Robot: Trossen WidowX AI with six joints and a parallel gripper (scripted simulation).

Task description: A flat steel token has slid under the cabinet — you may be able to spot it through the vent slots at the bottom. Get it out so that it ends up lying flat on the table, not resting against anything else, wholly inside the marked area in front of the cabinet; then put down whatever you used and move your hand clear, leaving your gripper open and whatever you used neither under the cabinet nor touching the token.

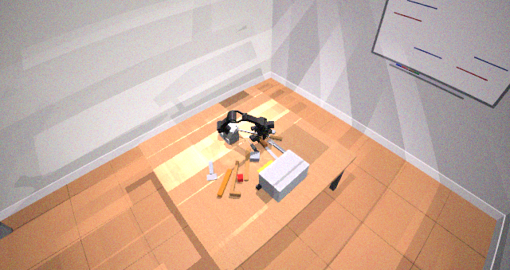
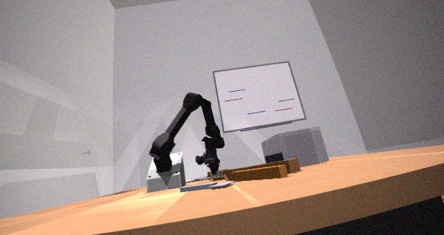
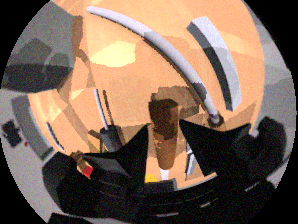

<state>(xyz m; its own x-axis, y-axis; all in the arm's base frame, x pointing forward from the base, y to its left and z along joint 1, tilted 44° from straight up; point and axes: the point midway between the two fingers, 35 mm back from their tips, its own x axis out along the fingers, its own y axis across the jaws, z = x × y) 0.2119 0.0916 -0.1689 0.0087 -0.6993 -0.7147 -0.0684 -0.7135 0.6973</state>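
The grey block is 100 mm ahead of my gripper tip, 140 mm to the right of it and 10 mm above it. Round my gripper tip: thin wooden stick 110 mm ahead, 220 mm to the right; red block 190 mm ahead, 350 mm to the right, 10 mm above; grey bar 70 mm behind, 120 mm to the left.
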